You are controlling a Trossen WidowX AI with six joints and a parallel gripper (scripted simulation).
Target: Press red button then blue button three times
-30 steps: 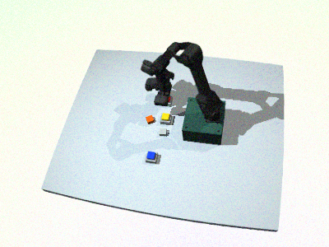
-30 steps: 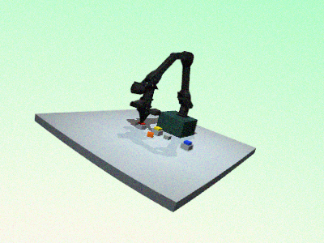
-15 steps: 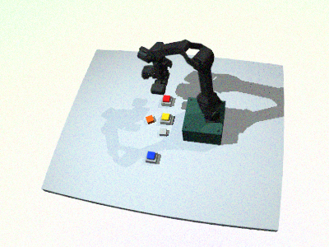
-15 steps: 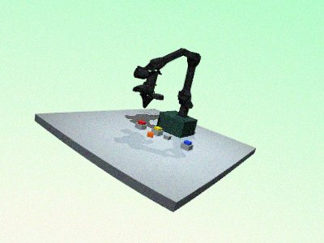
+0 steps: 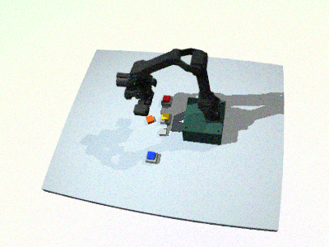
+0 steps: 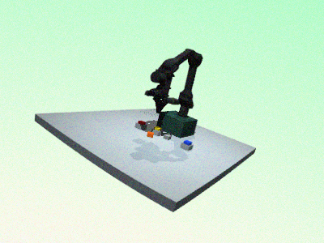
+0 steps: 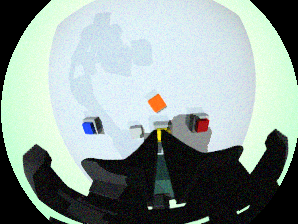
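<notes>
The blue button is 10 mm behind my gripper tip, 190 mm to the left of it and 100 mm below it. Round my gripper tip: grey block: 60 mm behind, 60 mm to the left, 120 mm below; orange block: 10 mm ahead, 10 mm to the right, 120 mm below; yellow button: 70 mm behind, 10 mm to the right, 100 mm below.
</notes>
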